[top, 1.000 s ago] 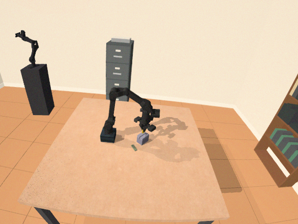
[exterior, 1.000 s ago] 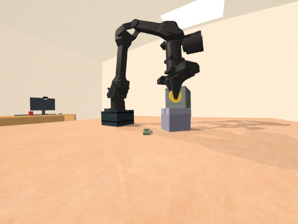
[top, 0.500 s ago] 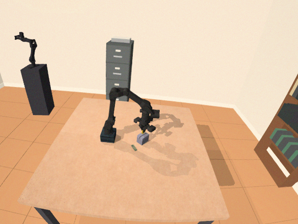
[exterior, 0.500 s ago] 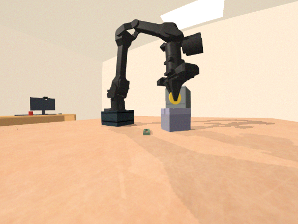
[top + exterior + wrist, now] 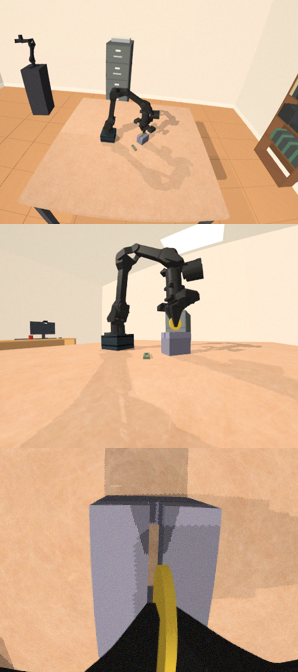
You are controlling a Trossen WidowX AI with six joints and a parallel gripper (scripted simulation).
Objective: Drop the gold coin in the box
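Now: the gold coin 10 mm above my gripper tip.
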